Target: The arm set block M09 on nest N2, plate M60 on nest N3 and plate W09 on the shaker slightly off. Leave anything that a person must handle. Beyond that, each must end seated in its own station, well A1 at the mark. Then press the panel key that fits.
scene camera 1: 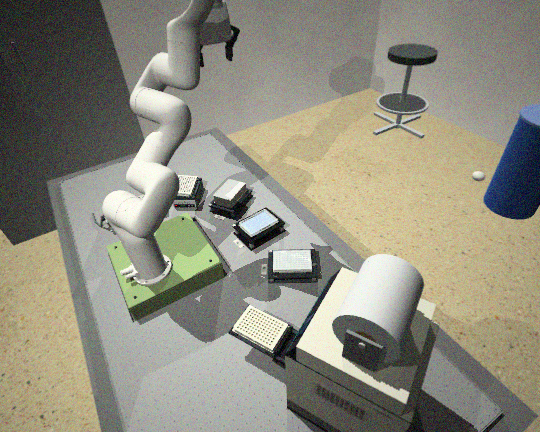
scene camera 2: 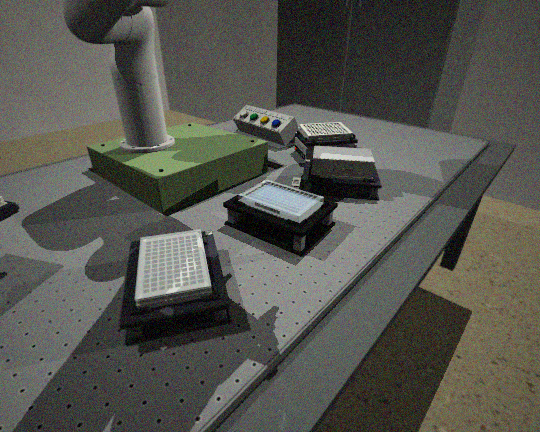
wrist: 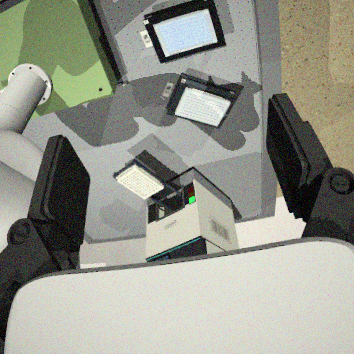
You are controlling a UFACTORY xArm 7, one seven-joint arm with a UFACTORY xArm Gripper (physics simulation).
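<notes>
My gripper [scene camera 1: 215, 63] [wrist: 169, 136] is open and empty, high above the table. A white plate [scene camera 1: 292, 261] [scene camera 2: 173, 267] [wrist: 202, 106] lies off-centre on the nearest black nest [scene camera 2: 218, 272] [wrist: 210, 86], leaving a wide strip of nest bare along one side. A bluish clear-topped plate [scene camera 1: 258, 222] [scene camera 2: 282, 200] [wrist: 185, 32] looks slightly tilted on the middle nest [scene camera 2: 265, 231] [wrist: 218, 25]. A thick grey block [scene camera 1: 230, 193] [scene camera 2: 342, 162] with a pale top is on the far nest [scene camera 2: 345, 188]. A white plate [scene camera 1: 188, 185] [scene camera 2: 326, 131] is on the shaker [scene camera 1: 185, 204]. Labels and A1 marks are unreadable.
A key panel [scene camera 2: 265, 125] with grey, green, yellow and blue keys stands behind the green arm base [scene camera 1: 185, 245] [scene camera 2: 200, 155]. A large beige instrument [scene camera 1: 325, 370] [wrist: 172, 232] carries a white cylinder [scene camera 1: 390, 295]; a cream plate [scene camera 1: 261, 327] [wrist: 139, 181] sits at its side.
</notes>
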